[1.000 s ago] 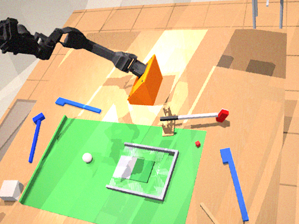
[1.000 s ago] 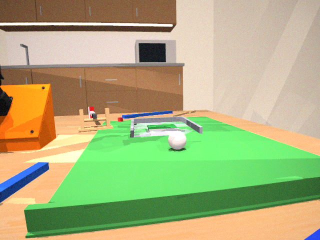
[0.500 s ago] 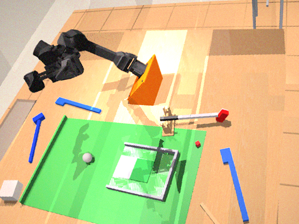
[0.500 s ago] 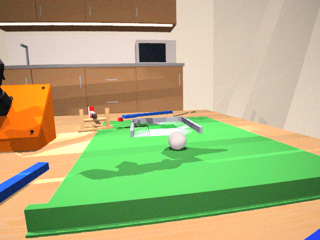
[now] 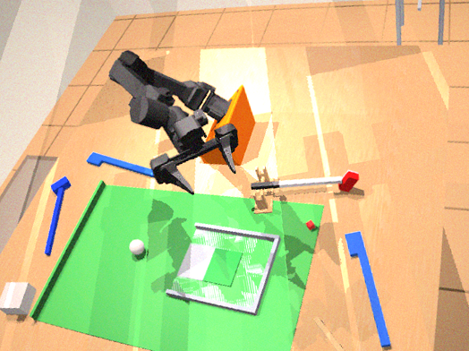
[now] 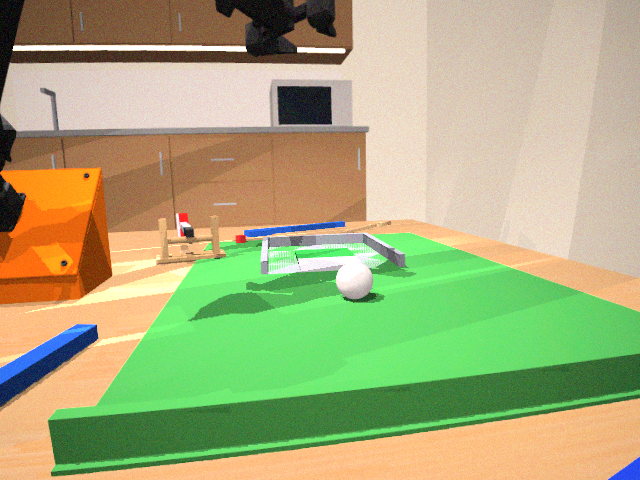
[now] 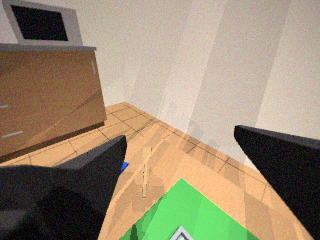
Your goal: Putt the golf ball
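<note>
Now: the red putter 36 cm below my gripper tip, 28 cm behind it and 7 cm to the left of it. From my gripper tip the other things lie so: red cube (39 cm below, 16 cm behind, 10 cm to the left); then wooden stand (36 cm below, 25 cm behind, 5 cm to the right); then green mat (40 cm below, 25 cm to the right).
</note>
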